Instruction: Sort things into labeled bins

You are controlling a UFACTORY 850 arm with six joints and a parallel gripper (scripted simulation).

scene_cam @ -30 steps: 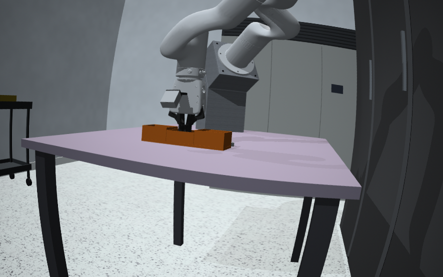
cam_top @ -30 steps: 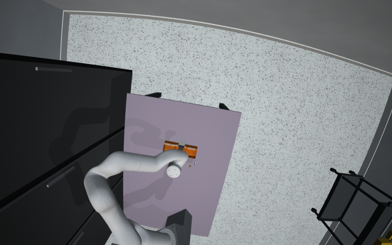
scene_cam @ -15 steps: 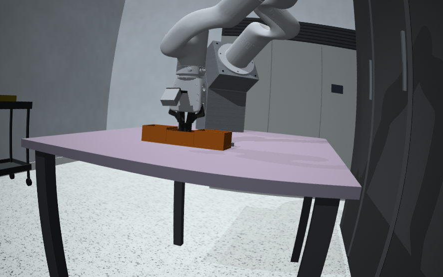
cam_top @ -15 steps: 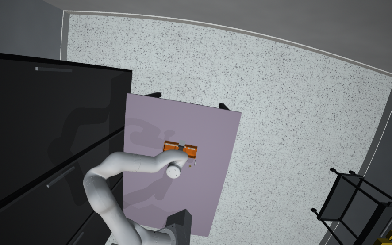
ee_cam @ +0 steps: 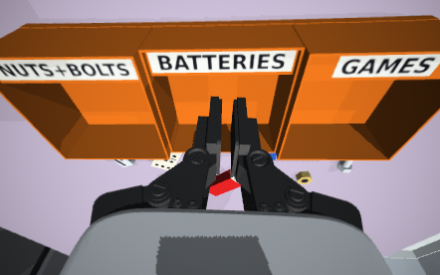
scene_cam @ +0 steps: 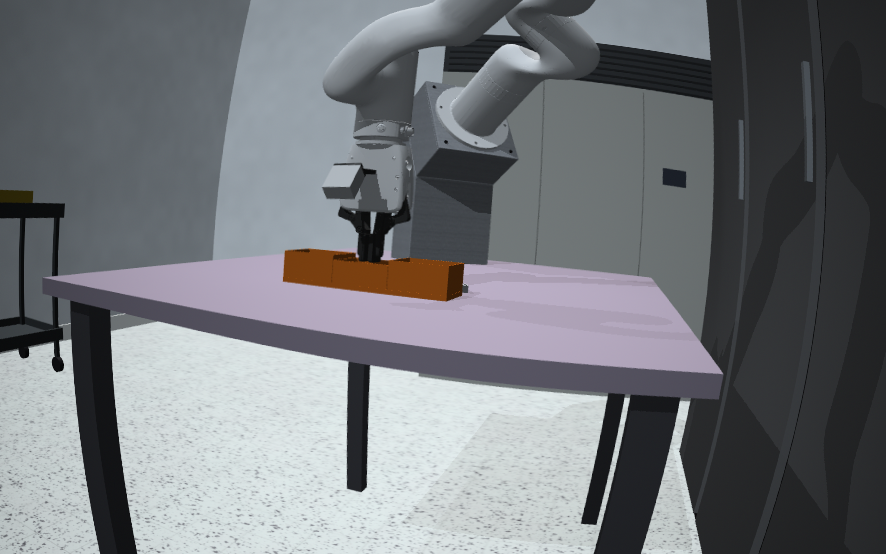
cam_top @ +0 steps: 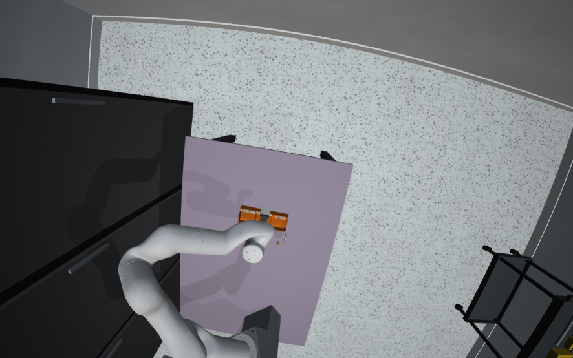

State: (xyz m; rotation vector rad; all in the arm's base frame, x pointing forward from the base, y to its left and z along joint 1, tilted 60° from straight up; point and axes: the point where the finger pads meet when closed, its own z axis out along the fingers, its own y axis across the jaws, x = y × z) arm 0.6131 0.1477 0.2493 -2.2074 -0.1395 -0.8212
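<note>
Right now the orange bins is 4 cm below my hand. Also, from my hand: red-and-white block 12 cm behind, 7 cm to the right, 5 cm below; then white domino 11 cm behind, 2 cm to the left, 5 cm below; then blue USB stick 5 cm behind, 8 cm to the right, 5 cm below.
</note>
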